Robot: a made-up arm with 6 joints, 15 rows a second.
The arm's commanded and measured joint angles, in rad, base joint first. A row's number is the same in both.
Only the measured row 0 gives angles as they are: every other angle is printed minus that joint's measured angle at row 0.
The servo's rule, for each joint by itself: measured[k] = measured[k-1] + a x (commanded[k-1-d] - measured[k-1]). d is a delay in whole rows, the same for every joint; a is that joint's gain. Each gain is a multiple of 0.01, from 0.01 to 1. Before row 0 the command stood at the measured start. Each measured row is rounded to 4 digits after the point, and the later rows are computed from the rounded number. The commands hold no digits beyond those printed.
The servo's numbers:
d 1
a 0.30 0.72 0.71 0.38 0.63 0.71
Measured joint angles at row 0:
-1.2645 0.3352 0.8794 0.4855 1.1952 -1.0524
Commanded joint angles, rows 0 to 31:
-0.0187 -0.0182 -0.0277 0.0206 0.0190 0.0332
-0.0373 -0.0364 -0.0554 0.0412 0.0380 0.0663
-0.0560 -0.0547 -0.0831 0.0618 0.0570 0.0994
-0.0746 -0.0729 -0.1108 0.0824 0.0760 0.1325
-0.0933 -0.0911 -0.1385 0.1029 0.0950 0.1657
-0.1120 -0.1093 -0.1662 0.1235 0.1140 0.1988
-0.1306 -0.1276 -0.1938 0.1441 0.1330 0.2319
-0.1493 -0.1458 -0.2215 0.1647 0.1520 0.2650
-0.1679 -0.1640 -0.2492 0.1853 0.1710 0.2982
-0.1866 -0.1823 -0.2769 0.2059 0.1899 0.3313
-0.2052 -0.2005 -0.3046 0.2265 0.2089 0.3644
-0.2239 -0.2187 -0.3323 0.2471 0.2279 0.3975
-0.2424 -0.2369 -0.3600 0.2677 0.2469 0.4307
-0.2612 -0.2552 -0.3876 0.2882 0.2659 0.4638
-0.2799 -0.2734 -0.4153 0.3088 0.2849 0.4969
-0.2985 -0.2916 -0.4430 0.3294 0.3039 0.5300
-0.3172 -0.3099 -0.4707 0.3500 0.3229 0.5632
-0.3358 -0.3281 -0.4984 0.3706 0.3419 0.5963
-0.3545 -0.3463 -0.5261 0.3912 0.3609 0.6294
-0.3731 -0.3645 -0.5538 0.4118 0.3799 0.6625
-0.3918 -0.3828 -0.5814 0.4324 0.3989 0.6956
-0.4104 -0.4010 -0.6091 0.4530 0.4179 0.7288
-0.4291 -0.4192 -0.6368 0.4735 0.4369 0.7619
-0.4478 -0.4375 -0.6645 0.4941 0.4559 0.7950
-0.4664 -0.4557 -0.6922 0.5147 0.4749 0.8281
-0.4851 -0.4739 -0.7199 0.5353 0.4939 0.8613
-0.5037 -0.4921 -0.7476 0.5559 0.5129 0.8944
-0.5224 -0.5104 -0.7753 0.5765 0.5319 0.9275
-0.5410 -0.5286 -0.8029 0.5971 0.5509 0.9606
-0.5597 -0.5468 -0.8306 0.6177 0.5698 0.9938
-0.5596 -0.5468 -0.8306 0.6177 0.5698 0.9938
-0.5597 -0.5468 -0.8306 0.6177 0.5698 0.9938
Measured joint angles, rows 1 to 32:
0.0000 0.0000 0.0000 0.0000 0.0000 0.0000
-0.0056 -0.0131 -0.0197 0.0078 0.0120 0.0236
-0.0151 -0.0299 -0.0450 0.0205 0.0284 0.0539
-0.0274 -0.0478 -0.0721 0.0362 0.0464 0.0862
-0.0416 -0.0659 -0.0996 0.0538 0.0650 0.1191
-0.0571 -0.0840 -0.1272 0.0725 0.0839 0.1522
-0.0736 -0.1022 -0.1549 0.0919 0.1029 0.1853
-0.0907 -0.1205 -0.1825 0.1117 0.1219 0.2184
-0.1083 -0.1387 -0.2102 0.1318 0.1409 0.2515
-0.1262 -0.1569 -0.2379 0.1521 0.1599 0.2847
-0.1443 -0.1752 -0.2656 0.1725 0.1788 0.3178
-0.1626 -0.1934 -0.2933 0.1930 0.1978 0.3509
-0.1810 -0.2116 -0.3210 0.2136 0.2168 0.3840
-0.1994 -0.2298 -0.3487 0.2342 0.2358 0.4172
-0.2179 -0.2481 -0.3763 0.2547 0.2548 0.4503
-0.2365 -0.2663 -0.4040 0.2753 0.2738 0.4834
-0.2551 -0.2845 -0.4317 0.2959 0.2928 0.5165
-0.2737 -0.3028 -0.4594 0.3165 0.3118 0.5497
-0.2923 -0.3210 -0.4871 0.3371 0.3308 0.5828
-0.3110 -0.3392 -0.5148 0.3577 0.3498 0.6159
-0.3296 -0.3574 -0.5425 0.3783 0.3688 0.6490
-0.3483 -0.3757 -0.5701 0.3989 0.3878 0.6821
-0.3669 -0.3939 -0.5978 0.4195 0.4068 0.7153
-0.3856 -0.4121 -0.6255 0.4400 0.4258 0.7484
-0.4043 -0.4304 -0.6532 0.4606 0.4448 0.7815
-0.4229 -0.4486 -0.6809 0.4812 0.4638 0.8146
-0.4416 -0.4668 -0.7086 0.5018 0.4828 0.8478
-0.4602 -0.4850 -0.7363 0.5224 0.5018 0.8809
-0.4789 -0.5033 -0.7640 0.5430 0.5208 0.9140
-0.4975 -0.5215 -0.7916 0.5636 0.5398 0.9471
-0.5162 -0.5397 -0.8193 0.5842 0.5587 0.9803
-0.5292 -0.5448 -0.8273 0.5969 0.5657 0.9899

